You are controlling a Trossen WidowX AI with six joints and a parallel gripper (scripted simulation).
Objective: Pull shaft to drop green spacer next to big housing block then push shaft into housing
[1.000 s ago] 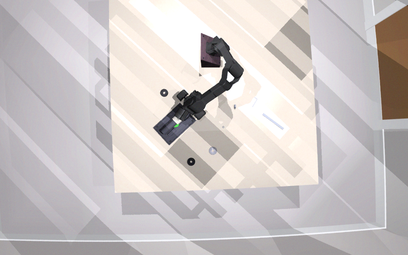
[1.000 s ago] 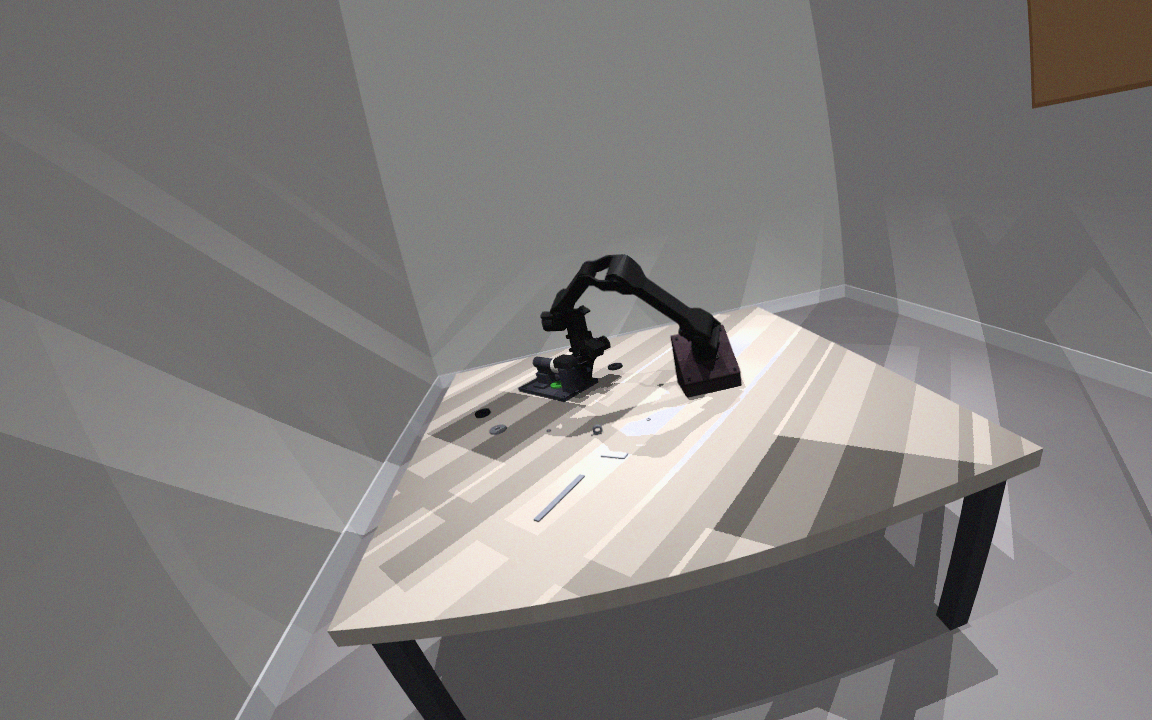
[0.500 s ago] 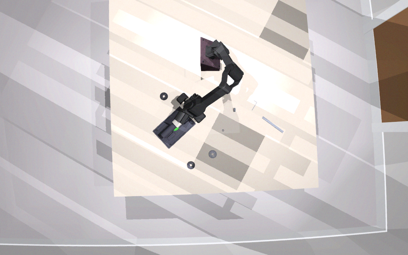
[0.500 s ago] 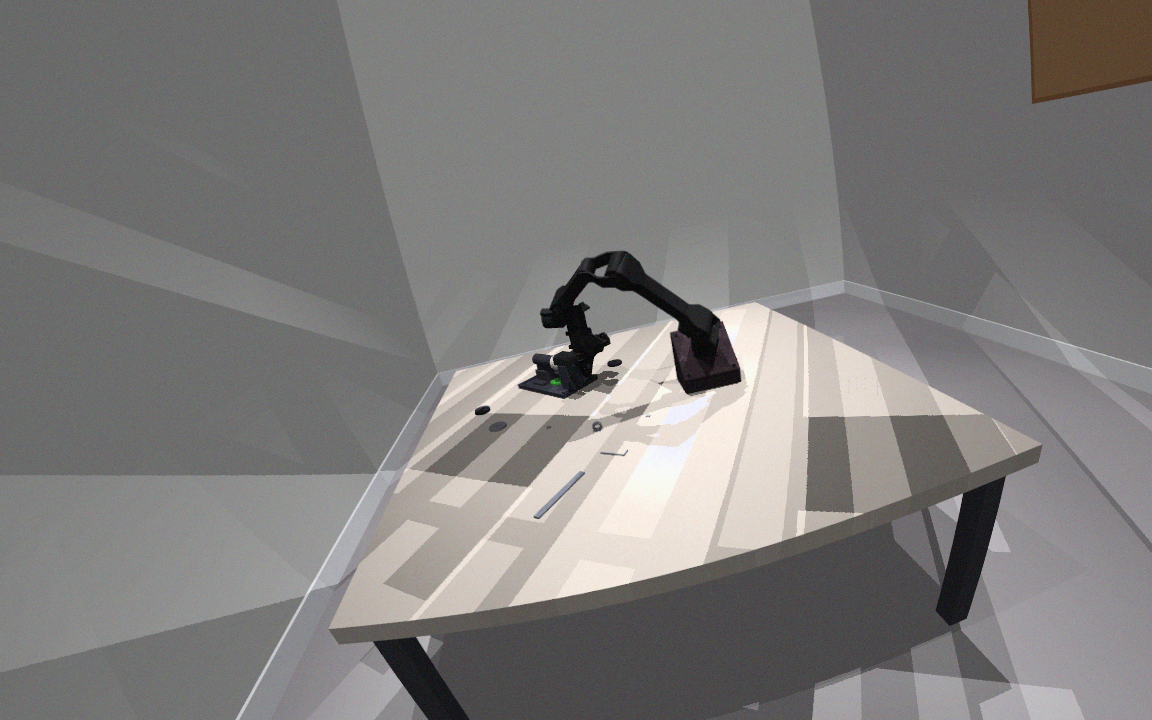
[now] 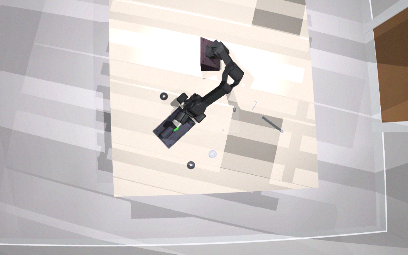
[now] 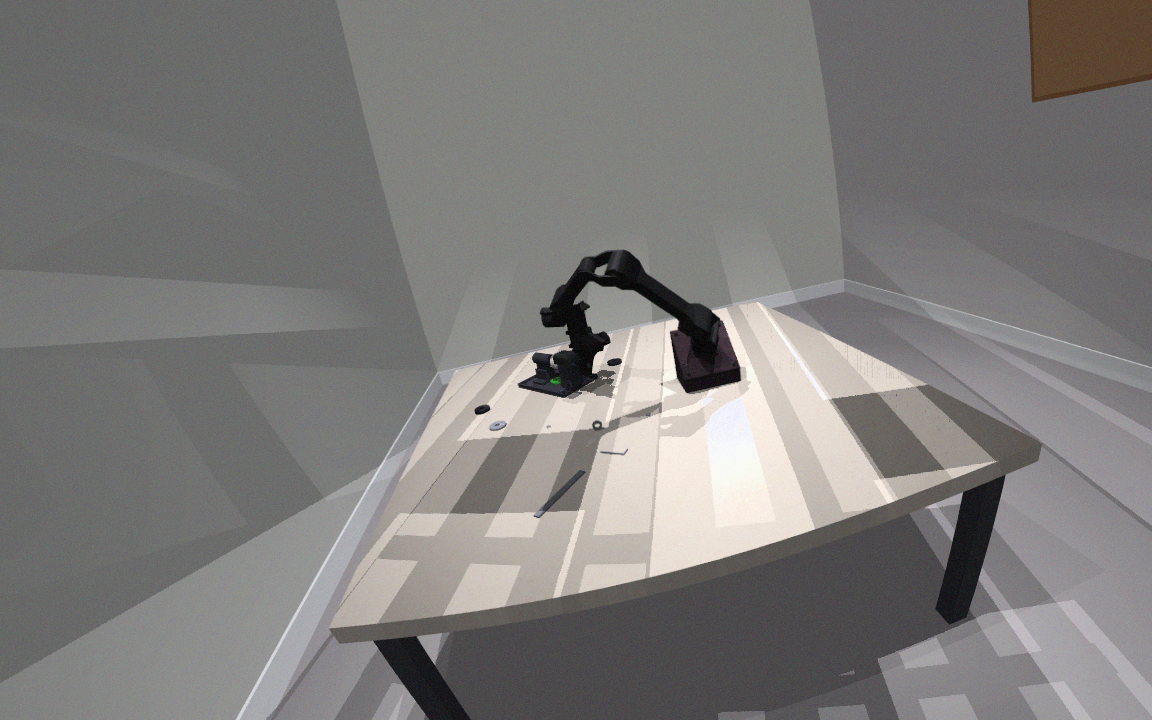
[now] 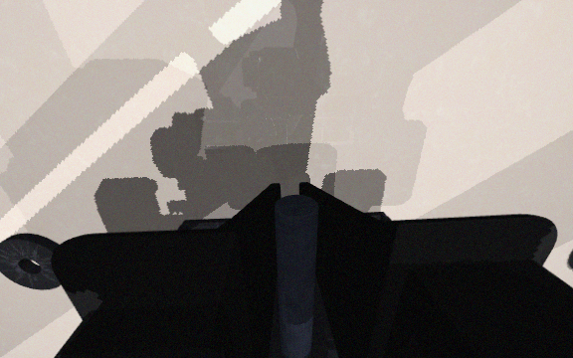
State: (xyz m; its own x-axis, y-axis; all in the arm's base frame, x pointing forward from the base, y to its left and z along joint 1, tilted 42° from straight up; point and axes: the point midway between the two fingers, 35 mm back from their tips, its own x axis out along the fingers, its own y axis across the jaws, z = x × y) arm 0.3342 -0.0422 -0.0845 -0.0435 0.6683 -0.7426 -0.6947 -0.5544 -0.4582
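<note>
Right now the grey shaft is 50 mm to the right of my gripper tip, 50 mm ahead of it and 30 mm above it. Round my gripper tip: green spacer 110 mm to the right, 110 mm ahead, 40 mm below; then grey metal bar 500 mm to the left, 60 mm ahead, 40 mm below; then white spacer 80 mm to the right, 80 mm ahead, 30 mm above.
</note>
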